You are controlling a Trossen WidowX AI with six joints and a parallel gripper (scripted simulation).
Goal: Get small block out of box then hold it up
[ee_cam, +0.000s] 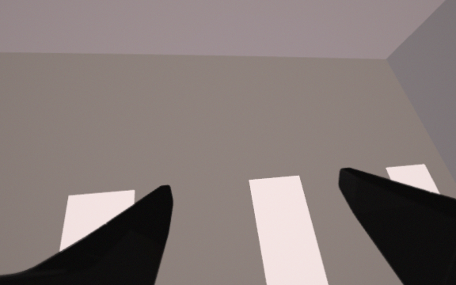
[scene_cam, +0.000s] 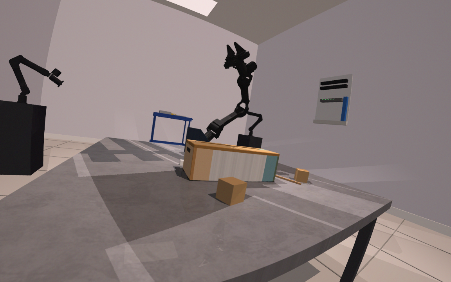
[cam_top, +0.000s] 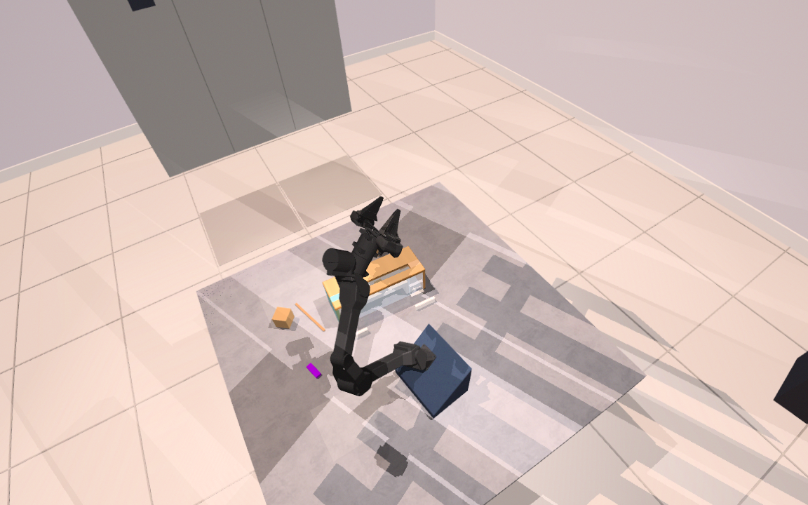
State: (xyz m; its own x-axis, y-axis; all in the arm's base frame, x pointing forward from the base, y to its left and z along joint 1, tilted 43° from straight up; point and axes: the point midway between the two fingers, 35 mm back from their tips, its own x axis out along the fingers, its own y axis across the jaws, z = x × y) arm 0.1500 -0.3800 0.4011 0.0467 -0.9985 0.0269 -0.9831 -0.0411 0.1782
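The box lies 180 mm ahead of my gripper tip, 30 mm to the right of it and 620 mm below it. Also, from my gripper tip: tan block (200 mm ahead, 40 mm to the right, 600 mm below); then thin wooden stick (310 mm ahead, 240 mm to the left, 680 mm below).
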